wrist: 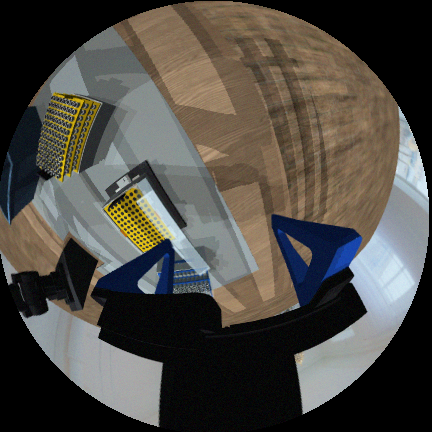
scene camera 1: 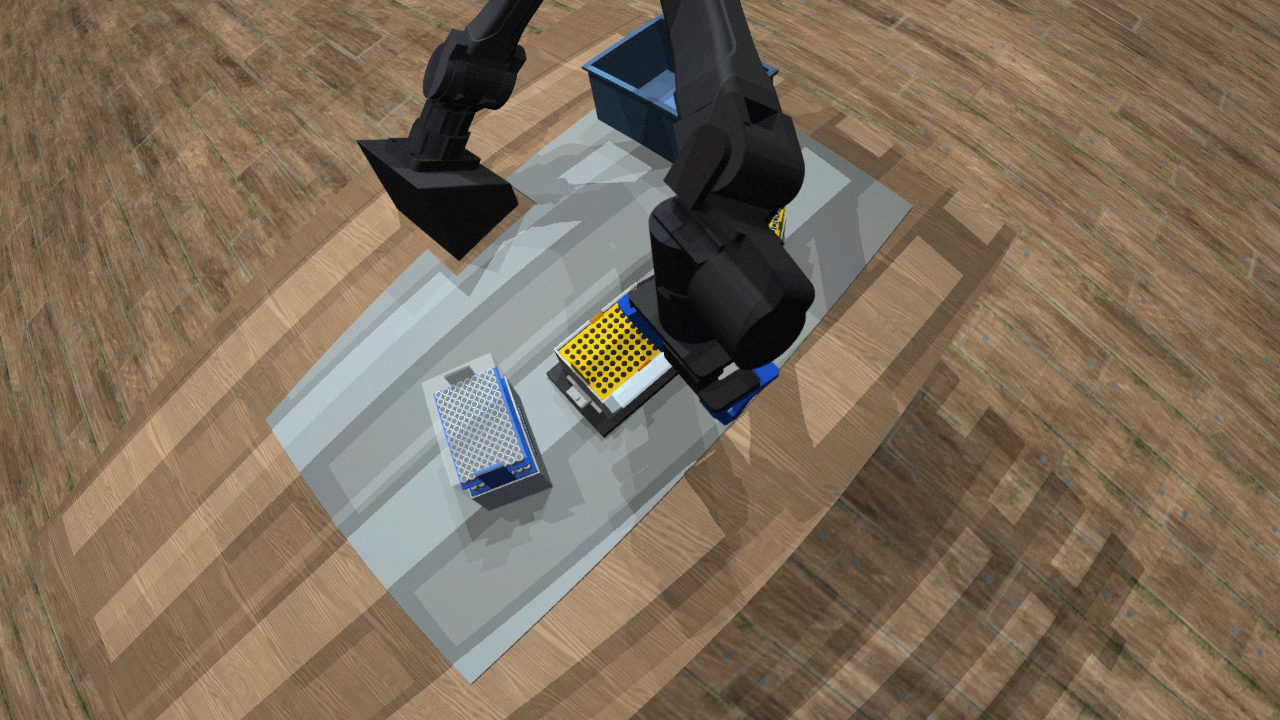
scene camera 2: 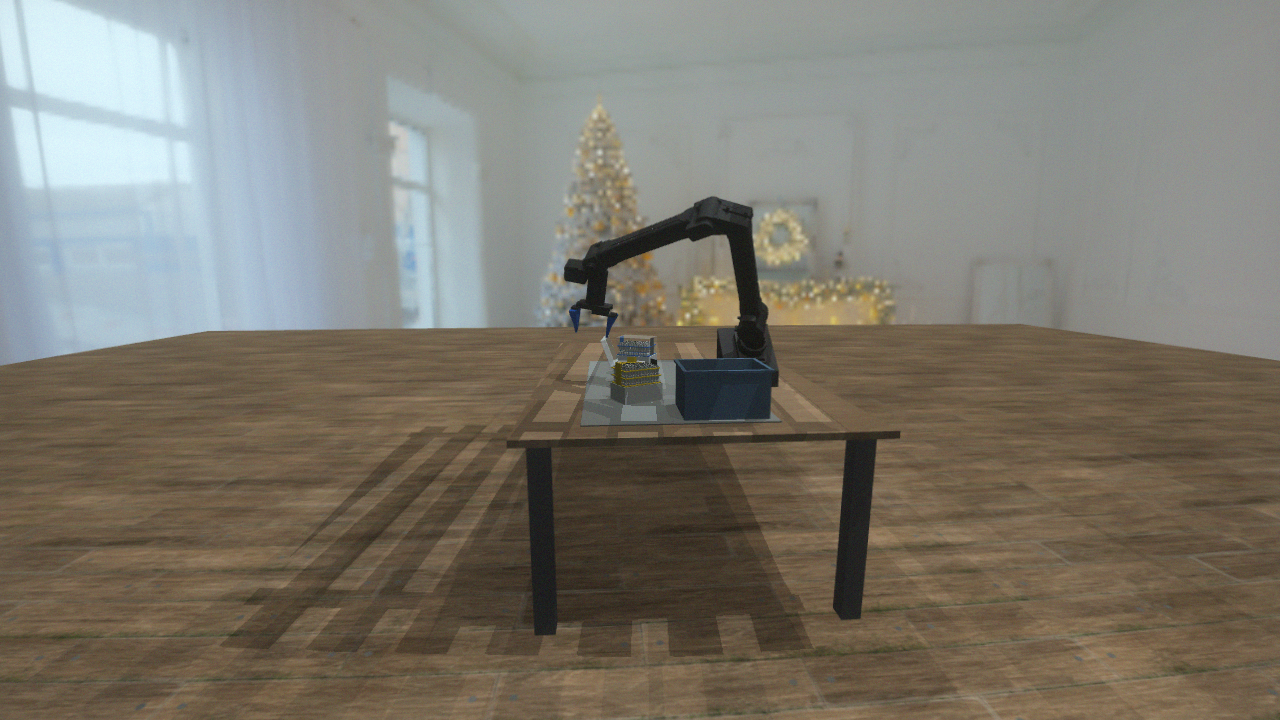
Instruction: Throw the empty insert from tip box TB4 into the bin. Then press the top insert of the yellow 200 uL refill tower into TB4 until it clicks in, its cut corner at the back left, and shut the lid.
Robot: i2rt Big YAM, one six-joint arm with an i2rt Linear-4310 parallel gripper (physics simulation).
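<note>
The tip box's empty yellow insert (scene camera 1: 608, 351) (wrist: 136, 220) sits in the box, its holes dark. The pale clear lid (scene camera 1: 640, 385) (scene camera 2: 607, 349) (wrist: 172, 225) stands open along one long side. No TB4 label is readable. The yellow refill tower (scene camera 1: 776, 222) (scene camera 2: 635, 374) (wrist: 61, 135) is mostly hidden by the arm in scene camera 1; its stacked inserts hold tips. My gripper (scene camera 1: 675, 360) (scene camera 2: 593, 334) (wrist: 219, 232) is open and empty, above and to the lid side of the box. The blue bin (scene camera 1: 626, 107) (scene camera 2: 723, 394) (wrist: 21, 135) is partly behind the arm in scene camera 1.
A blue refill tower (scene camera 1: 480, 425) (scene camera 2: 636, 345) (wrist: 191, 287) stands on the other side of the tip box from the yellow tower. The grey mat (scene camera 1: 384, 537) lies under both towers. The black arm base (scene camera 1: 438, 197) (wrist: 77, 275) stands beside the mat.
</note>
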